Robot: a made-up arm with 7 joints. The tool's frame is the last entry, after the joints. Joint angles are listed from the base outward. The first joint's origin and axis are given. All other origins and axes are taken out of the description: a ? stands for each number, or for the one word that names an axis. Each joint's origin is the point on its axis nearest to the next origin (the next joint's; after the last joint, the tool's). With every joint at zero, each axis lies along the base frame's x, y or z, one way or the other. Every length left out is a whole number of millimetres.
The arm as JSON. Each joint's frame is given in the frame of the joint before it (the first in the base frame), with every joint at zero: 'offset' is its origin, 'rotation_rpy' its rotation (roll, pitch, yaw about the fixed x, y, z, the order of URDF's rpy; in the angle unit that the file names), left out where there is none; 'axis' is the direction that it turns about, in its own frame. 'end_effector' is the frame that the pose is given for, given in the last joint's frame.
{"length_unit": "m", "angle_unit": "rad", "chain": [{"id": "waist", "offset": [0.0, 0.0, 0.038], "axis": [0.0, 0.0, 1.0]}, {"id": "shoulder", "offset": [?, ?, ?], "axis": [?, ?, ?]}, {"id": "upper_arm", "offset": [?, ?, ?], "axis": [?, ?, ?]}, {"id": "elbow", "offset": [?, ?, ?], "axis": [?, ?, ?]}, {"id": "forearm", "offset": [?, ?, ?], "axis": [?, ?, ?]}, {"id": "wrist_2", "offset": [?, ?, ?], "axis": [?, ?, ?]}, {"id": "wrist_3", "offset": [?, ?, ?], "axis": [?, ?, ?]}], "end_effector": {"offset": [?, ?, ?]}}
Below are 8 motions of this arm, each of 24 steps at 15 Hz.
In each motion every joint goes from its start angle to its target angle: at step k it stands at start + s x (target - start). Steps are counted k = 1, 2, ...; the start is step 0. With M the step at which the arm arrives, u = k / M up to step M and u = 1 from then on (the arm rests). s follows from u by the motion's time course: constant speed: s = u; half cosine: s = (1 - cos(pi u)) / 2; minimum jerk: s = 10 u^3 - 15 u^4 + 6 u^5.
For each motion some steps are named. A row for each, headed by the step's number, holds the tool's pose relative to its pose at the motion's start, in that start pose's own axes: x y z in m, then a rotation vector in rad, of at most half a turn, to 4 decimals.
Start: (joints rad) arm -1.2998 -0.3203 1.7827 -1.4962 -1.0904 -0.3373 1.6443
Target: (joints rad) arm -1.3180 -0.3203 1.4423 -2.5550 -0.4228 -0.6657 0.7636
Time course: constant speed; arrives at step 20
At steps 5, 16, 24:
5: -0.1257 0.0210 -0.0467 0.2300 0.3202 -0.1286
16: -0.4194 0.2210 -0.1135 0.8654 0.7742 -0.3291
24: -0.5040 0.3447 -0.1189 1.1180 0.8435 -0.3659

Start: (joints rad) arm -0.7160 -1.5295 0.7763 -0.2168 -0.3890 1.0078 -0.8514
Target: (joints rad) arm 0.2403 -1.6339 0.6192 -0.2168 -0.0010 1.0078 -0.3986
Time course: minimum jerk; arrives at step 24
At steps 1, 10, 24:
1: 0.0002 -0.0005 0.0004 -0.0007 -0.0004 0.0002
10: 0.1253 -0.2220 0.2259 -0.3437 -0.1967 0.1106
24: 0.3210 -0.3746 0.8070 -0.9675 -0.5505 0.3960

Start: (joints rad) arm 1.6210 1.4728 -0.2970 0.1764 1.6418 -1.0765 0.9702
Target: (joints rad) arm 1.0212 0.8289 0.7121 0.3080 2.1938 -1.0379 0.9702
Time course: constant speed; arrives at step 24
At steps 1, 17, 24:
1: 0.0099 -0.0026 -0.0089 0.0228 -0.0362 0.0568
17: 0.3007 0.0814 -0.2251 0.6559 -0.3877 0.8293
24: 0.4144 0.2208 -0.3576 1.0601 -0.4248 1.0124

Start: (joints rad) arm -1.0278 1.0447 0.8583 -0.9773 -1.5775 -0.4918 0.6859
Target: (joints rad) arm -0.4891 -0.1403 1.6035 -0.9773 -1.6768 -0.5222 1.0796
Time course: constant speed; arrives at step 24
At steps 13, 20, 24:
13: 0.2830 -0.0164 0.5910 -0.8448 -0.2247 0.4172
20: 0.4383 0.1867 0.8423 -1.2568 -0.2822 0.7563
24: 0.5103 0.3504 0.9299 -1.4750 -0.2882 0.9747

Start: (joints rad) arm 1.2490 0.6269 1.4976 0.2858 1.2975 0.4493 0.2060
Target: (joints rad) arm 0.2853 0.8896 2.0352 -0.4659 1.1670 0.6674 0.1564
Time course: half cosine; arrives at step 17
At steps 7, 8, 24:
7: 0.1621 -0.0343 -0.1633 0.0040 -0.1110 -0.0909
8: 0.1980 -0.0536 -0.2001 0.0082 -0.1305 -0.1097
24: 0.3417 -0.2109 -0.3918 0.0853 -0.1963 -0.2224

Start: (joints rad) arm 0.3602 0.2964 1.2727 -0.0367 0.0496 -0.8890 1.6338
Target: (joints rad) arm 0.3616 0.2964 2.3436 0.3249 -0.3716 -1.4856 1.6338
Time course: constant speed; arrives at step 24
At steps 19, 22, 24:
19: 0.0962 -0.1725 -0.2204 0.1617 -0.5265 0.7035
22: 0.1081 -0.1750 -0.2386 0.1380 -0.6281 0.7972
24: 0.1137 -0.1744 -0.2481 0.1144 -0.6968 0.8550

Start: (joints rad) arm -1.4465 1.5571 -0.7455 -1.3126 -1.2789 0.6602 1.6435
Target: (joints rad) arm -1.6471 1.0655 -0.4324 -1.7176 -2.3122 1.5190 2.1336
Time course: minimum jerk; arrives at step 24
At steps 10, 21, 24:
10: -0.0840 0.0692 -0.0285 -0.2033 -0.2574 -0.2051
21: -0.2411 0.1862 -0.1990 -0.4901 -0.9506 -0.4697
24: -0.2447 0.1883 -0.2057 -0.4945 -0.9711 -0.4764

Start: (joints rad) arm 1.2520 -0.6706 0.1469 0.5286 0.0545 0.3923 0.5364
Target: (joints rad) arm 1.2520 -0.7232 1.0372 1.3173 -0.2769 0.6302 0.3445
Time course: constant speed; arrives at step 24
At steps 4, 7, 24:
4: 0.0707 -0.0642 0.0140 -0.0418 -0.0116 0.1327
7: 0.1273 -0.1043 0.0207 -0.0716 -0.0342 0.2309
24: 0.4637 -0.2082 0.0102 -0.1549 -0.3593 0.7506

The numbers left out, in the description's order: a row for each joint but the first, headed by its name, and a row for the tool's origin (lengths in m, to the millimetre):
shoulder: xyz -0.285 -0.319 0.0, axis 1.0 0.0 0.0
upper_arm: xyz 0.0 -0.065 0.053, axis 0.0 0.0 1.0
elbow: xyz -0.255 0.112 0.0, axis -1.0 0.0 0.0
forearm: xyz 0.0 -0.279 0.003, axis 0.0 0.0 1.0
wrist_2: xyz -0.303 0.078 0.0, axis 1.0 0.0 0.0
wrist_3: xyz 0.0 -0.366 -0.103, axis 0.0 -1.0 0.0
tool: xyz -0.004 0.0 -0.09

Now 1 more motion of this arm.
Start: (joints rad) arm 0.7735 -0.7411 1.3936 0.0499 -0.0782 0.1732 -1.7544
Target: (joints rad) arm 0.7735 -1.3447 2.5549 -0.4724 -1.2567 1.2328 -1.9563
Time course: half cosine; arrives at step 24
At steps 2, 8, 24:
2: 0.0021 -0.0017 0.0035 -0.0029 0.0131 0.0243
8: 0.0157 0.0046 0.0391 -0.0140 0.2198 0.3555
24: -0.1864 0.2554 0.1139 0.4532 0.9519 1.1850

